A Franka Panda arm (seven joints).
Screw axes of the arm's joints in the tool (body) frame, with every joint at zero. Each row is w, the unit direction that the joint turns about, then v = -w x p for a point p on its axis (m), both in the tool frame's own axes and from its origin. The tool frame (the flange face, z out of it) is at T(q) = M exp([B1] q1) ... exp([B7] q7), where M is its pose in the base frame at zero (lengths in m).
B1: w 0 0 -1 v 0 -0.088 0
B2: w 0 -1 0 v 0.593 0 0.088
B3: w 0 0 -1 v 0 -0.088 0
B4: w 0 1 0 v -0.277 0 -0.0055
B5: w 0 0 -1 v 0 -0.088 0
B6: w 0 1 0 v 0.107 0 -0.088
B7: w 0 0 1 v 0 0 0
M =
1 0 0 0.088
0 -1 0 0
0 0 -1 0.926
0 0 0 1
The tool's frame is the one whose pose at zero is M.
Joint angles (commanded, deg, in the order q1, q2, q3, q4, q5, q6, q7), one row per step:
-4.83 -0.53 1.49 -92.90 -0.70 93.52 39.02
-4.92 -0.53 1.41 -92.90 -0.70 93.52 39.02
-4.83 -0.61 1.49 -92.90 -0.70 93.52 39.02
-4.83 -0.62 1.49 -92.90 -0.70 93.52 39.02
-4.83 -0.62 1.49 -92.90 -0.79 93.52 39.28
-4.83 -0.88 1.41 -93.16 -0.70 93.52 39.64
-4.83 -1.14 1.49 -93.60 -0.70 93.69 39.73
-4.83 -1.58 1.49 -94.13 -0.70 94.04 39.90
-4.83 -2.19 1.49 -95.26 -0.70 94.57 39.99
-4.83 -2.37 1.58 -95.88 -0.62 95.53 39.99
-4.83 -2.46 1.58 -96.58 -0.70 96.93 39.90
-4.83 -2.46 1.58 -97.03 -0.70 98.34 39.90
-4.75 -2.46 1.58 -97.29 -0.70 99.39 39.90
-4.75 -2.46 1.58 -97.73 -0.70 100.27 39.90
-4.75 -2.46 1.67 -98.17 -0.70 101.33 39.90
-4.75 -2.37 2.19 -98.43 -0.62 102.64 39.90
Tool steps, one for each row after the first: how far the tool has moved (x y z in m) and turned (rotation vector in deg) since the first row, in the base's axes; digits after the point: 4 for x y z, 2 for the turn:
-0.0001 -0.0017 0.0000 0.00 0.00 -0.17
-0.0004 0.0000 0.0008 -0.01 -0.08 0.00
-0.0004 0.0000 0.0009 -0.01 -0.09 0.00
-0.0004 -0.0001 0.0009 -0.09 -0.09 -0.26
-0.0019 -0.0006 0.0012 0.00 -0.10 -0.70
-0.0031 0.0003 0.0003 -0.01 -0.09 -0.71
-0.0050 0.0004 0.0007 -0.03 -0.35 -0.87
-0.0078 0.0007 -0.0020 -0.04 -0.36 -0.96
-0.0073 0.0017 -0.0040 0.01 -0.88 -0.86
-0.0058 0.0015 -0.0067 -0.12 -1.67 -0.75
-0.0036 0.0014 -0.0082 -0.16 -2.63 -0.73
-0.0020 0.0021 -0.0086 -0.20 -3.41 -0.64
-0.0009 0.0021 -0.0109 -0.22 -3.85 -0.63
0.0006 0.0029 -0.0128 -0.25 -4.47 -0.52
0.0033 0.0081 -0.0137 -0.21 -5.43 0.00

